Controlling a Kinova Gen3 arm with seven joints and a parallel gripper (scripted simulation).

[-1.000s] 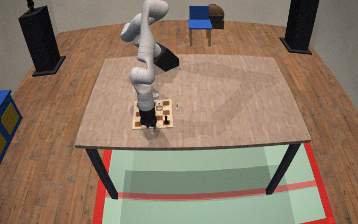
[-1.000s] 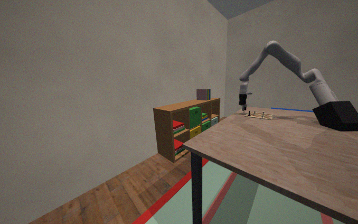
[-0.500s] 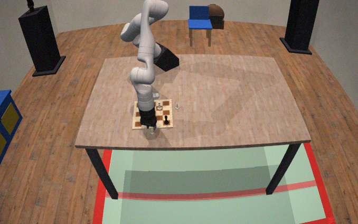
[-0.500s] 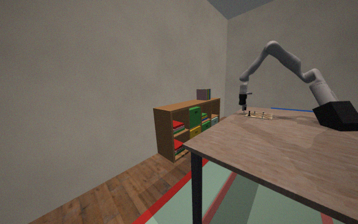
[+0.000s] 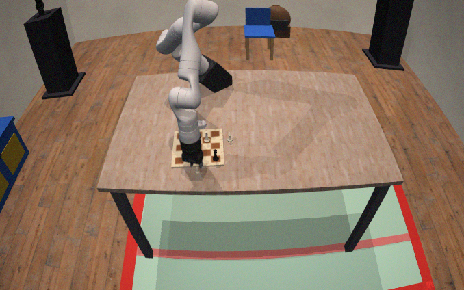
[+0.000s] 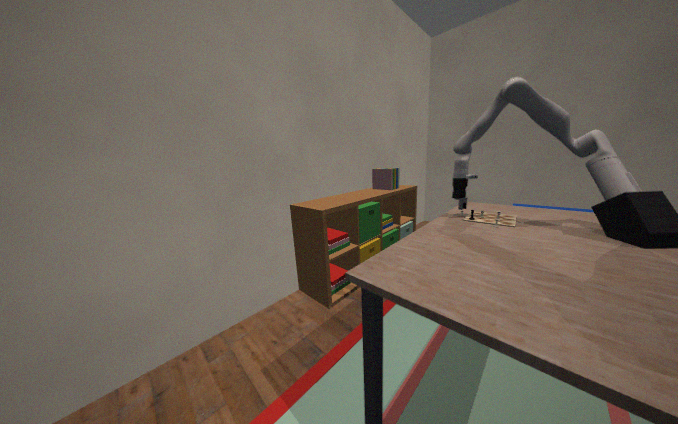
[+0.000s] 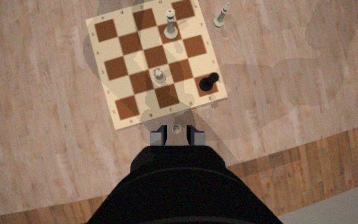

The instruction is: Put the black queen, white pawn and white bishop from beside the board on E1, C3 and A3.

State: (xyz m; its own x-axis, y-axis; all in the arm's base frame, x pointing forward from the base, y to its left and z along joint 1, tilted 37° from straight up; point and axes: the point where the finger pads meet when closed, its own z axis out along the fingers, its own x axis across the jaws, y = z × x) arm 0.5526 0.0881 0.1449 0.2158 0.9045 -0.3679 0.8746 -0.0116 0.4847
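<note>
Right now my hand is 40 mm above the white pawn. Also, from my hand: black queen: 70 mm to the left, 70 mm behind, 20 mm below; then chessboard: 140 mm behind, 50 mm below, 10 mm to the right.
</note>
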